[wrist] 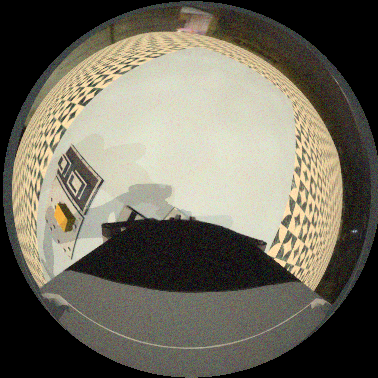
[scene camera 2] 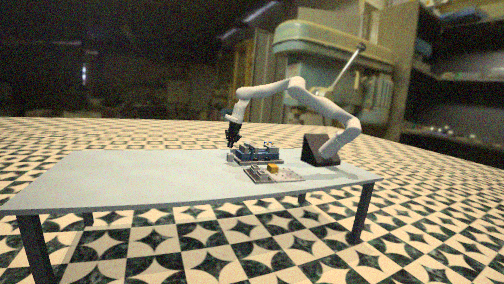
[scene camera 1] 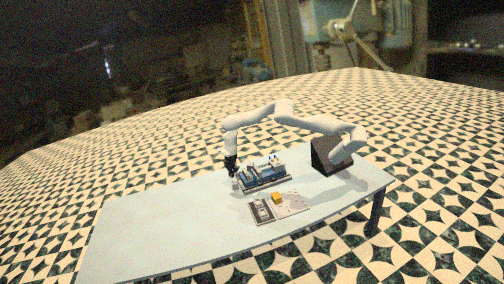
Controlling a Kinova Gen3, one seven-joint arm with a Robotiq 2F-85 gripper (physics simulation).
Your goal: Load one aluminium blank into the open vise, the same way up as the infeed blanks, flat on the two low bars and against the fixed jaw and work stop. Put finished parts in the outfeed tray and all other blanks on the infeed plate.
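Where they show: gripper, fingertip midpoint: (scene camera 2: 229, 147) (scene camera 1: 231, 177); arm's base, link origin: (scene camera 2: 324, 153) (scene camera 1: 334, 157).
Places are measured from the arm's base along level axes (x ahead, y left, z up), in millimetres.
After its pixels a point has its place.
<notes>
My gripper (scene camera 1: 231, 173) @[x 626, y -107, z 5 mm] (scene camera 2: 231, 143) @[x 626, y -107, z 5 mm] points down at the left end of the blue vise (scene camera 1: 262, 173) @[x 444, y -92, z -17 mm] (scene camera 2: 255, 154) @[x 474, y -53, z -22 mm], and its fingers are shut. A small grey aluminium blank (scene camera 1: 234, 184) @[x 619, y -89, z -39 mm] (scene camera 2: 230, 156) @[x 621, y -85, z -44 mm] (wrist: 128, 212) lies on the table right below the fingertips, beside the vise. A small gap shows between the tips and the blank, and I see nothing between the fingers. A dark tray (scene camera 1: 251, 209) @[x 577, y 134, z -71 mm] (scene camera 2: 248, 173) @[x 580, y 149, z -67 mm] (wrist: 89, 180) holds two grey stepped pieces (scene camera 1: 262, 213) @[x 537, y 211, z -51 mm] (scene camera 2: 260, 173) @[x 548, y 230, z -38 mm]. Next to it, a light pegged plate (scene camera 1: 296, 206) @[x 361, y 218, z -69 mm] (scene camera 2: 291, 174) @[x 346, y 182, z -69 mm] (wrist: 57, 237) @[x 325, y 147, z -69 mm] carries an orange block (scene camera 1: 276, 196) @[x 437, y 134, z -34 mm] (scene camera 2: 272, 168) @[x 450, y 153, z -42 mm] (wrist: 64, 216) @[x 453, y 106, z -34 mm]. In the wrist view the fingertips are hidden behind the black housing.
The arm's dark wedge base (scene camera 1: 326, 155) @[x 50, y -18, z 23 mm] (scene camera 2: 313, 150) @[x 88, y -6, z 17 mm] stands at the table's back right. The vise sits on a grey base strip (scene camera 1: 268, 184) @[x 433, y -25, z -58 mm]. The pale table (scene camera 1: 158, 218) @[x 1106, y 17, z -78 mm] (scene camera 2: 123, 176) @[x 1184, y 143, z -77 mm] stretches far to the left.
</notes>
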